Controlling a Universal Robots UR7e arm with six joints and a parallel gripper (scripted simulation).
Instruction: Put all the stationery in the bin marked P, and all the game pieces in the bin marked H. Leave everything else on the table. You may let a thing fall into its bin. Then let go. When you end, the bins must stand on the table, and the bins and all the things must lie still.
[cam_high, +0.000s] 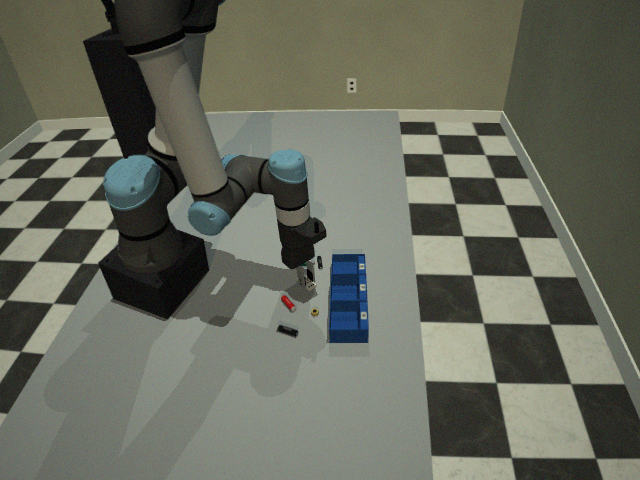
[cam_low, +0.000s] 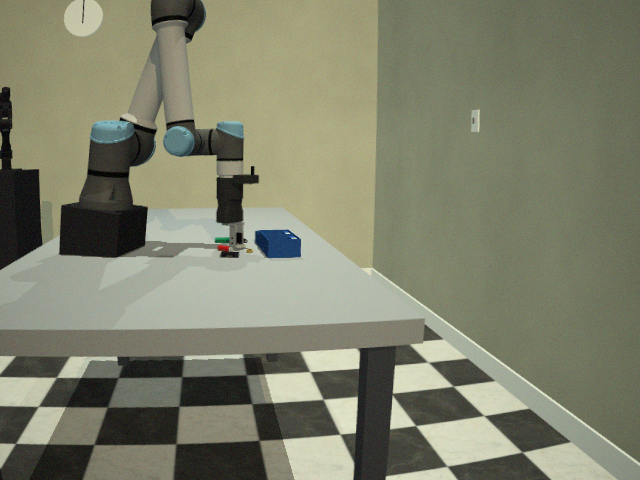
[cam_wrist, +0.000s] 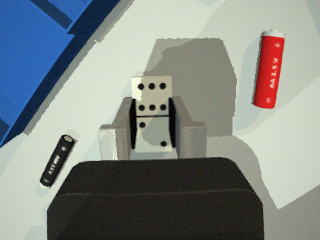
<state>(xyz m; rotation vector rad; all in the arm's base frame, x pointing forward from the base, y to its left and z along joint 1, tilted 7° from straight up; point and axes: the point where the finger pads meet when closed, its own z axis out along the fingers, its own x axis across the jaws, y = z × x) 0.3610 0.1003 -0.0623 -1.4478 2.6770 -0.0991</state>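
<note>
Right now my hand is 11 cm short of the blue bin row and 3 cm to the left of it. From my hand the other things lie so: black cylinder (1 cm ahead, 8 cm to the left, 1 cm below); then white domino (1 cm below); then red cylinder (2 cm behind, 8 cm to the right, 1 cm below).
</note>
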